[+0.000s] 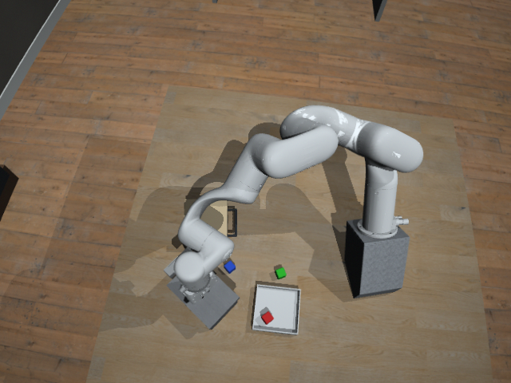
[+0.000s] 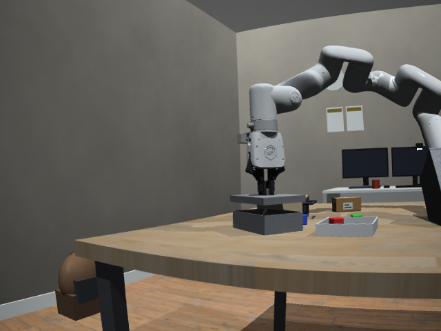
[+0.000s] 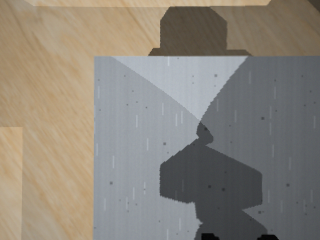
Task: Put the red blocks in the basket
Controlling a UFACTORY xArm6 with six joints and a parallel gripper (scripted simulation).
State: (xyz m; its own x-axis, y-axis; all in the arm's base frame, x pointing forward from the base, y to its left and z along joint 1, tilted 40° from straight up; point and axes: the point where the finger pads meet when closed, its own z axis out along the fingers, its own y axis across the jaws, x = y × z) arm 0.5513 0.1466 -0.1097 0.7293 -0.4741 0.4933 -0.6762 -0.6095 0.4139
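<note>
Right now the grey metal box is 9 cm below my hand. The rest, counted from my hand: light wooden cabinet (24 cm to the right, 8 cm below); then grey lid (3 cm below); then drawer (24 cm to the right, 8 cm below, 1 cm behind).
</note>
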